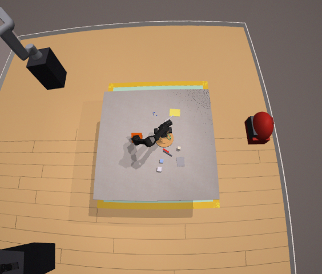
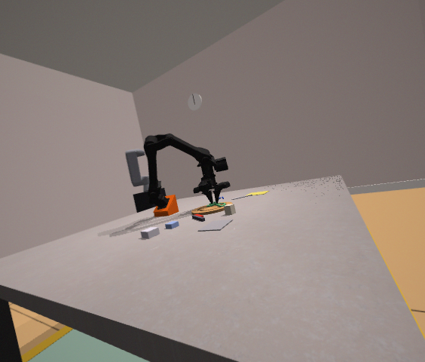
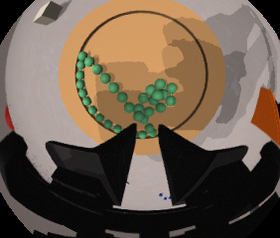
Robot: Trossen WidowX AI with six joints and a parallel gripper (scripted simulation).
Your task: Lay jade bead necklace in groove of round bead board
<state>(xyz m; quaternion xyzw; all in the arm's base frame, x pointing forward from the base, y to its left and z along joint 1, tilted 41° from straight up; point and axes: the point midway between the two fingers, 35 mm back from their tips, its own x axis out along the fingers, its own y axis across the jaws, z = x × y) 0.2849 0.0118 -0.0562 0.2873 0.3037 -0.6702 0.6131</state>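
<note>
Now: the round wooden bead board 1 cm ahead of my gripper tip, 5 cm to the right of it and 1 cm below it. Also, from my gripper tip: beige cube (16 cm ahead, 18 cm to the right); red-handled tool (2 cm ahead, 21 cm to the right, 1 cm below); yellow sheet (15 cm ahead, 25 cm to the left, 1 cm below).
</note>
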